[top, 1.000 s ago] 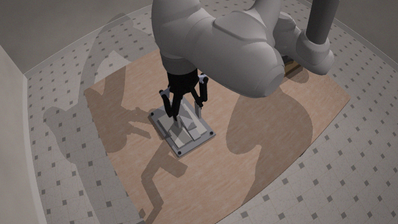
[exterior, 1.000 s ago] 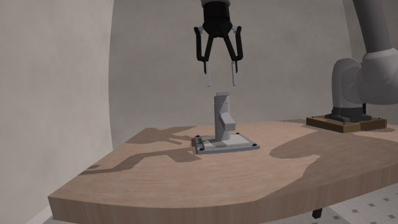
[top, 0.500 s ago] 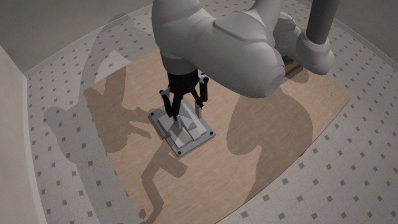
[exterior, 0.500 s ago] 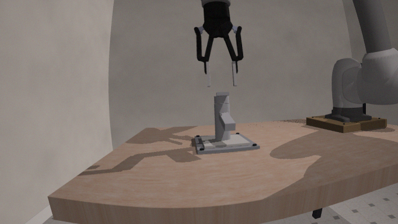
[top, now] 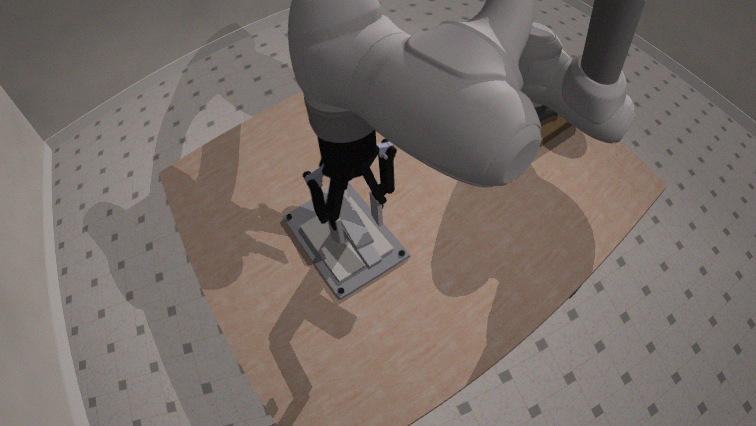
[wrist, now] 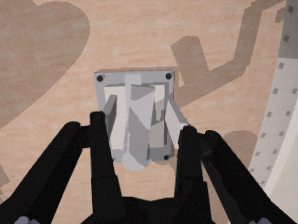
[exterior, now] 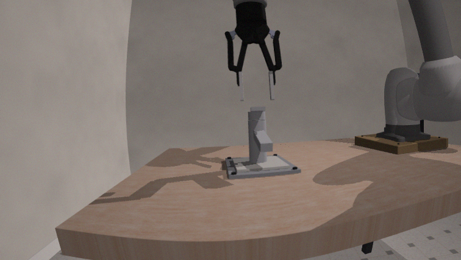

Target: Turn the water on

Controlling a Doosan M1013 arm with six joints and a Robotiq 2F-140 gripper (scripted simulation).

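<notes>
Now: hand 5 cm above the lever and 4 cm to the left of it. Also, from my hand: grey tap (10 cm below, 7 cm to the right).
</notes>
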